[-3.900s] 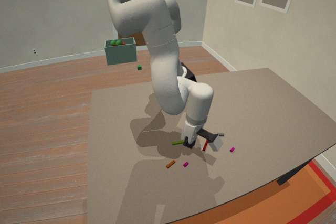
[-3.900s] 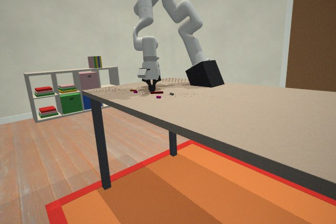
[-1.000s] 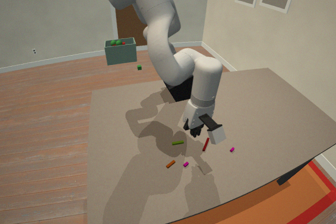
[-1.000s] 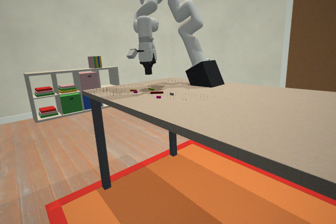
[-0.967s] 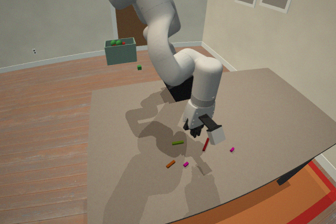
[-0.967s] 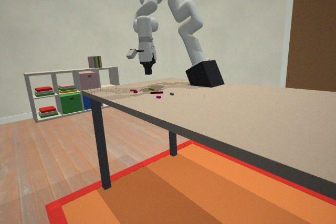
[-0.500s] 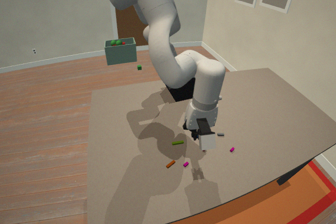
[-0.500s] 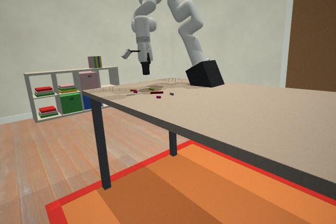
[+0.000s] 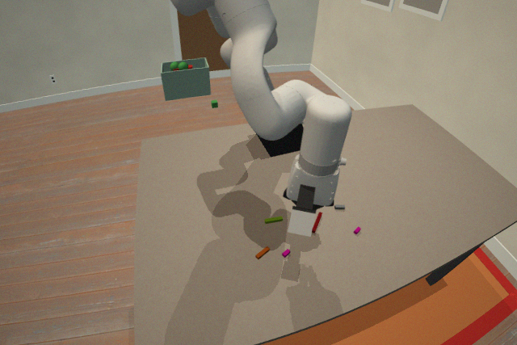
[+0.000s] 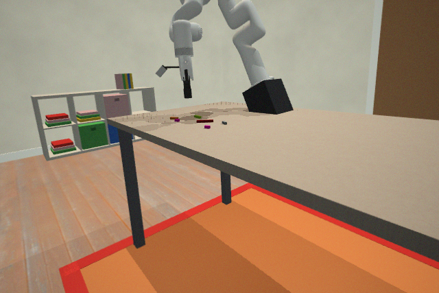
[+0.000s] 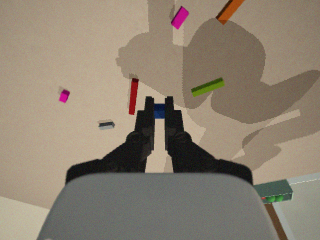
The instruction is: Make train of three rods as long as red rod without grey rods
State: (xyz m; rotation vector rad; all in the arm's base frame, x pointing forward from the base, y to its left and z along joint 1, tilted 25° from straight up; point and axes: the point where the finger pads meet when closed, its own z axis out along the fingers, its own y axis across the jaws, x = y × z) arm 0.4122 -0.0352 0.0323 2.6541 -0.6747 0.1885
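Now: hand 12 cm above the red rod, 7 cm to the right of it and 3 cm past it. Also, from my hand: blue rod 2 cm below; then lime rod 12 cm below, 7 cm behind, 5 cm to the right; then orange rod 12 cm below, 10 cm to the right, 2 cm ahead.
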